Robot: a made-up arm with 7 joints.
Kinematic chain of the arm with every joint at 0, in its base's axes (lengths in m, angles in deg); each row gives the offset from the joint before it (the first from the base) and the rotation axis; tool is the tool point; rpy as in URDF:
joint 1: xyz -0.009 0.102 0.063 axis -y
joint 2: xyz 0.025 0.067 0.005 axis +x
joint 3: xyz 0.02 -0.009 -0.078 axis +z
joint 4: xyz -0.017 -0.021 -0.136 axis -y
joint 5: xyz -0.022 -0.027 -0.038 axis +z
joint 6: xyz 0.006 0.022 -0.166 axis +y
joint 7: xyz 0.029 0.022 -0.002 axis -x
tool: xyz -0.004 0.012 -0.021 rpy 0 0 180
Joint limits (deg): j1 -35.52..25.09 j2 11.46..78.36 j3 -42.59..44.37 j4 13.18..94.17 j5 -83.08..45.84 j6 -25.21..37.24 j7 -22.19..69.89
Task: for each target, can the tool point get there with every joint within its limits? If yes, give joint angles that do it. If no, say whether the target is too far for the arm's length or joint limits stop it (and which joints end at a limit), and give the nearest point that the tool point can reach.
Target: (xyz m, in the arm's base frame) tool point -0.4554 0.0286 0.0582
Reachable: no: joint limits stop it (at a limit: joint 1, joint 2, joint 3, joint 4, joint 5, joint 6, joint 7) | nearest point -0.2386 0.1566 -0.2939 | short by 0.433 m
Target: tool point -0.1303 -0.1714 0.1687
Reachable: no: joint limits stop it (at a limit: joint 1, joint 2, joint 3, joint 4, joint 5, joint 6, joint 7) | nearest point -0.0086 0.0114 -0.1635 | short by 0.398 m
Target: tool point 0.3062 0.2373 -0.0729
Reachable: yes | joints 15.36 25.87 1.33 80.60 -50.49 26.25 20.02
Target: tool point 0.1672 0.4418 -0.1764
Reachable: yes | joints -0.72 39.11 20.15 53.93 31.93 -14.96 3.78
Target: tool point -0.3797 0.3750 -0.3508
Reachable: no: too far | nearest point -0.2315 0.3276 -0.2990 | short by 0.164 m
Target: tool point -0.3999 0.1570 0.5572
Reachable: no: too far | nearest point 0.1058 0.3781 0.2307 | short by 0.641 m
